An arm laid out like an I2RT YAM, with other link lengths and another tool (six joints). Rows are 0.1 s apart.
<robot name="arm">
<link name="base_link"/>
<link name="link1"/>
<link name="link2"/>
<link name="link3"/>
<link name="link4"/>
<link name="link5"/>
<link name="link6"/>
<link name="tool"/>
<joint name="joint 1" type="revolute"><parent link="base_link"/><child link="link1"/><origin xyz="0.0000 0.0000 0.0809" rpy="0.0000 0.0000 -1.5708"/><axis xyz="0 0 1"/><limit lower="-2.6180" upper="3.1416"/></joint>
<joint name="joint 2" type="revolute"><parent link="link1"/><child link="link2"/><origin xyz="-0.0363 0.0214 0.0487" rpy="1.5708 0.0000 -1.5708"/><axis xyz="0 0 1"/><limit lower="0.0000" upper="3.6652"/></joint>
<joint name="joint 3" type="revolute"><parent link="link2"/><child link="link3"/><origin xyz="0.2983 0.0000 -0.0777" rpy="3.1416 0.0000 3.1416"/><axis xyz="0 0 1"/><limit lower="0.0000" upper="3.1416"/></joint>
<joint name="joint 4" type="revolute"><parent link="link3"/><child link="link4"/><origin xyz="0.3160 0.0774 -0.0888" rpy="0.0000 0.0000 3.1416"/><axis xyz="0 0 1"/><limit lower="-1.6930" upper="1.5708"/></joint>
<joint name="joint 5" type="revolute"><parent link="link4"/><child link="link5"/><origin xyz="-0.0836 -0.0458 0.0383" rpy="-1.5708 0.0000 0.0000"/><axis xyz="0 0 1"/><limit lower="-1.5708" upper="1.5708"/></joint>
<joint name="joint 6" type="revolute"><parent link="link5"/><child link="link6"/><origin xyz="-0.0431 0.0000 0.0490" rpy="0.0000 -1.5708 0.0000"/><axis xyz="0 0 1"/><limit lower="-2.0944" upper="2.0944"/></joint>
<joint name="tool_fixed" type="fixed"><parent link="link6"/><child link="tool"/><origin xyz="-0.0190 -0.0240 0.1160" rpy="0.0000 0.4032 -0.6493"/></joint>
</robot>
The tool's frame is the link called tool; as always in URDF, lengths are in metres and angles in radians.
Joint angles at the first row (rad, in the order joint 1, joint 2, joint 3, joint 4, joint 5, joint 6):
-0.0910, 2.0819, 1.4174, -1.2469, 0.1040, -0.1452
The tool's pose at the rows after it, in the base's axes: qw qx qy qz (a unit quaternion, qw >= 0); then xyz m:
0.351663, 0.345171, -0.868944, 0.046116, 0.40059, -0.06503, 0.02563
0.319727, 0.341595, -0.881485, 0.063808, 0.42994, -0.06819, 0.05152
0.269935, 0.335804, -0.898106, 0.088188, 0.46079, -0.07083, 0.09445
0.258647, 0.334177, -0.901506, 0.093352, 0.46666, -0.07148, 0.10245
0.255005, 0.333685, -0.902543, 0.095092, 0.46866, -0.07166, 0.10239
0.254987, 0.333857, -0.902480, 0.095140, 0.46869, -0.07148, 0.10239
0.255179, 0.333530, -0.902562, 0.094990, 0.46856, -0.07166, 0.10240
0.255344, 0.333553, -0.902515, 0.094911, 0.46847, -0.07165, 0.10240
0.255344, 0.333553, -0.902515, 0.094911, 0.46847, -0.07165, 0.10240
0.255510, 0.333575, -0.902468, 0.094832, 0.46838, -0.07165, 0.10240
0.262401, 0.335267, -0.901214, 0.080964, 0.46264, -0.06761, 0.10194
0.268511, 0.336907, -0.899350, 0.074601, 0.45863, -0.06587, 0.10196
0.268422, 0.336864, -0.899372, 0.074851, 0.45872, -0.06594, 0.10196
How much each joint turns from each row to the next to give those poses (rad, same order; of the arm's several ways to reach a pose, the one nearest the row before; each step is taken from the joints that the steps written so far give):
0.0000, -0.0011, 0.0072, 0.0016, 0.0003, 0.0000
0.0000, -0.0004, 0.0973, -0.0202, 0.0031, 0.0004
0.0004, -0.0290, 0.1045, -0.0172, 0.0000, 0.0000
-0.0004, -0.0061, 0.0172, 0.0027, -0.0004, 0.0000
0.0000, 0.0000, 0.0000, 0.0084, 0.0000, 0.0000
0.0004, 0.0000, 0.0000, 0.0000, 0.0000, 0.0000
-0.0004, 0.0000, 0.0000, -0.0004, 0.0000, 0.0004
0.0000, 0.0000, 0.0000, -0.0004, 0.0000, 0.0000
0.0000, 0.0000, 0.0000, 0.0000, 0.0000, 0.0000
0.0000, 0.0000, 0.0000, -0.0004, 0.0000, 0.0000
0.0012, 0.0000, 0.0000, -0.0248, -0.0195, 0.0034
0.0007, 0.0000, 0.0000, -0.0172, -0.0064, 0.0000
0.0000, 0.0000, 0.0000, 0.0004, 0.0003, 0.0000

